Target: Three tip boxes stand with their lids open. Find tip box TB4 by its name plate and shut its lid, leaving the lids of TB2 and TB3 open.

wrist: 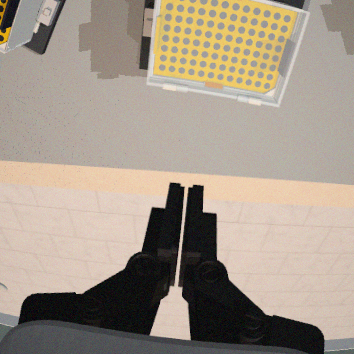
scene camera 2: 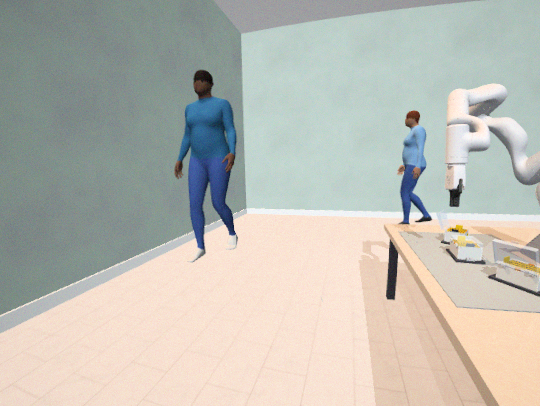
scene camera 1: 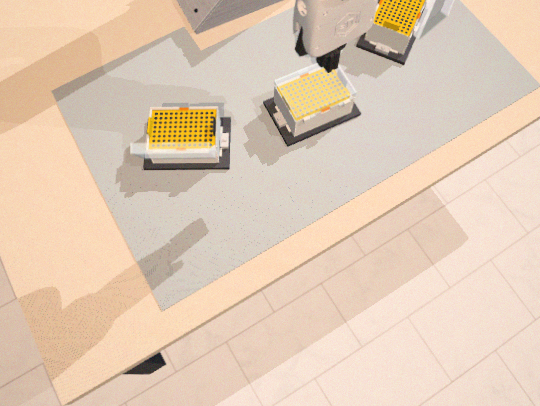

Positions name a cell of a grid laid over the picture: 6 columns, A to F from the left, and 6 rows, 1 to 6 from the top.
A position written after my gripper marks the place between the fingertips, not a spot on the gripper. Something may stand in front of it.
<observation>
In view: my gripper (scene camera 1: D1) and a grey mat (wrist: B2).
My gripper shows as well in the wrist view (wrist: D4).
</observation>
